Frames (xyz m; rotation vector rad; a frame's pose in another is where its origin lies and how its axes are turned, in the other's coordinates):
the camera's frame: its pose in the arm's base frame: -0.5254 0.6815 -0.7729 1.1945 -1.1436 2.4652
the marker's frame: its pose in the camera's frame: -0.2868 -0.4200 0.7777 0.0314 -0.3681 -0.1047
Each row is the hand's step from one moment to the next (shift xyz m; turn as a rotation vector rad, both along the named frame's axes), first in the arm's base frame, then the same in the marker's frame.
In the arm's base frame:
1: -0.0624 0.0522 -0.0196 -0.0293 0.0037 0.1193
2: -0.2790 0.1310 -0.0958 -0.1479 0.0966 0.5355
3: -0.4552 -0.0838 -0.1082 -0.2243 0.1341 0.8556
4: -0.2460 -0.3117 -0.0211 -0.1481 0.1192 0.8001
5: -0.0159 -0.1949 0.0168 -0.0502 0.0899 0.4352
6: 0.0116 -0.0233 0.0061 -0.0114 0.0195 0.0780
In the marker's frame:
1: -0.0123 0.0009 -0.0828 0.1136 -0.0450 -0.0136
2: -0.0284 0.0833 -0.3105 0.4891 -0.2531 -0.1212
3: 0.0939 0.3326 -0.3264 0.7839 -0.3953 -0.1720
4: 0.1714 0.3585 -0.0155 0.7133 -0.3949 -0.1078
5: 0.0847 0.1434 0.1039 0.3690 -0.2479 -0.0491
6: 0.0089 0.0087 0.0236 0.0659 -0.0458 -0.0127

